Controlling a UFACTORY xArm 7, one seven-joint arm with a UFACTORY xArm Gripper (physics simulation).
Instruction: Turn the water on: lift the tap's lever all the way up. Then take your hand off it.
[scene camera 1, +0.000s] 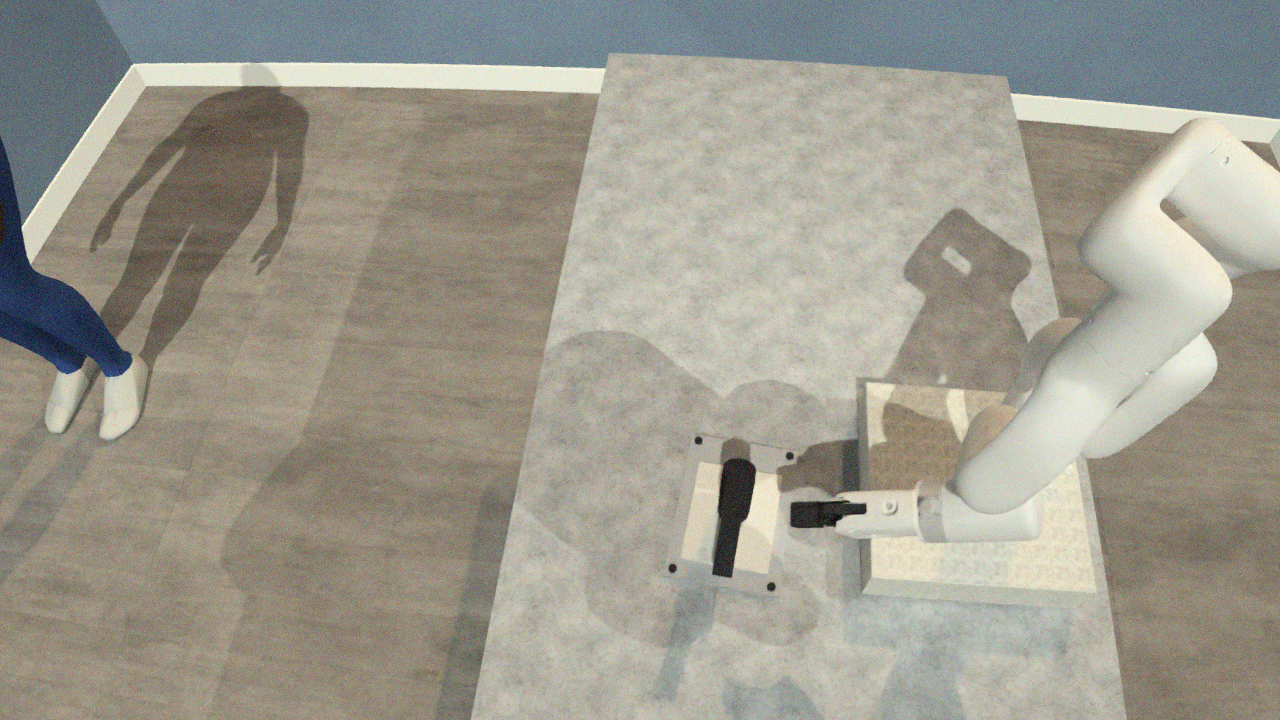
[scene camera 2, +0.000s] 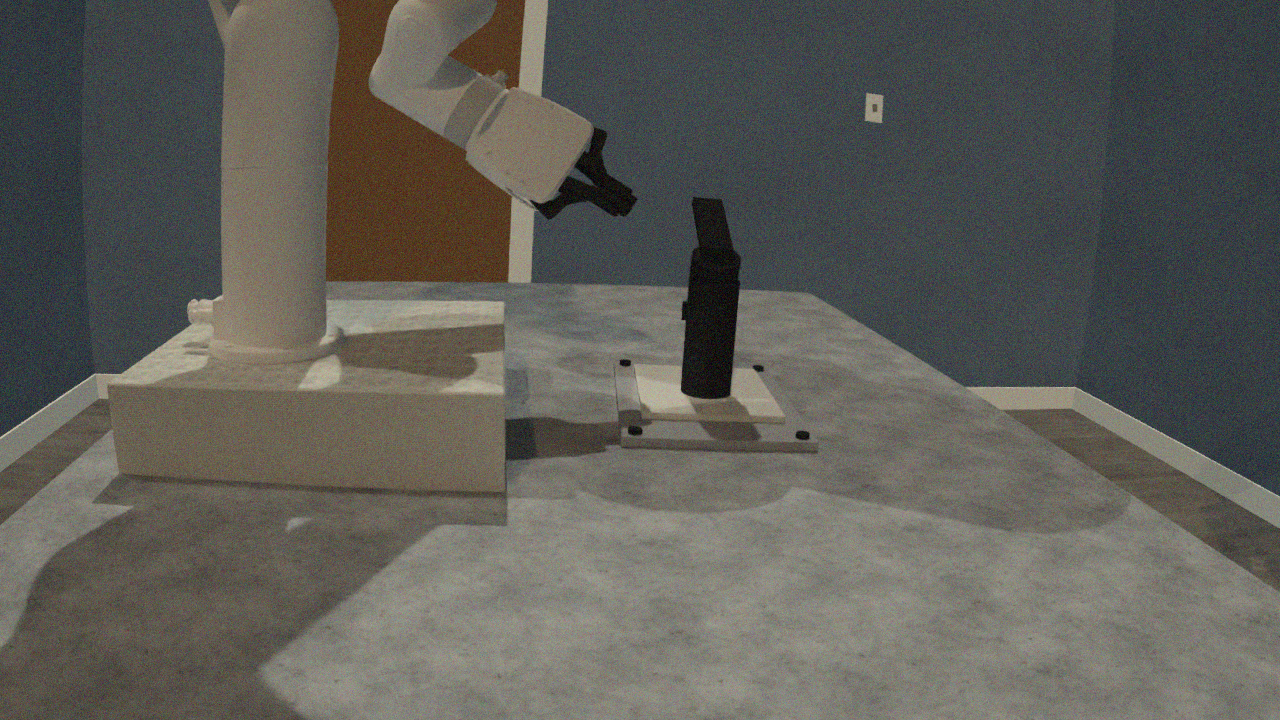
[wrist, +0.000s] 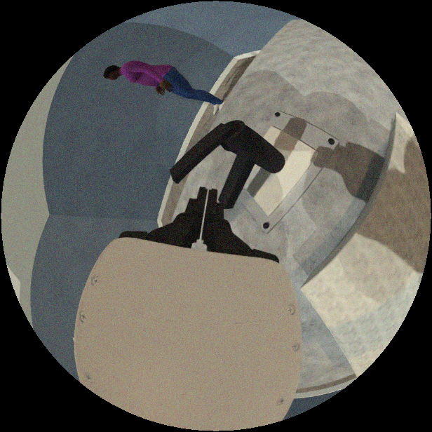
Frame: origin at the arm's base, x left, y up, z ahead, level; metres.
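Where they show: gripper, fingertip midpoint: (scene camera 1: 792, 515) (scene camera 2: 631, 208); arm's base, link origin: (scene camera 2: 275, 345).
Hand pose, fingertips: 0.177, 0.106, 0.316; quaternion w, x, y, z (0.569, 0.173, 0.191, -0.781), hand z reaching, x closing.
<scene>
Each offset is from my fingertips to the top centre of the thing, as dx, dy, dz. Level surfaces: height alone.
The black tap (scene camera 1: 735, 492) (scene camera 2: 709, 331) (wrist: 267, 152) stands upright on a grey base plate @[-0.068, -0.169, +0.076] (scene camera 1: 742, 580) (scene camera 2: 716, 433) (wrist: 285, 206) with a pale pad. Its flat lever @[-0.027, +0.014, +0.077] (scene camera 2: 711, 223) (wrist: 197, 154) slants steeply up from the top of the body. In the wrist view the lever is spread wide apart from the spout (wrist: 236, 182). My gripper (scene camera 1: 794, 514) (scene camera 2: 623, 204) (wrist: 206, 200) is shut and empty. In scene camera 2 its tips are beside the lever at about its height, with a visible gap between them and the tap.
The pale block (scene camera 1: 984, 573) (scene camera 2: 304, 438) (wrist: 375, 260) under the arm stands on the grey table @[dy -0.181] (scene camera 1: 760, 179) (scene camera 2: 805, 582) (wrist: 325, 65), beside the tap's plate. A person (scene camera 1: 53, 313) (wrist: 150, 75) stands on the floor beyond the table's edge.
</scene>
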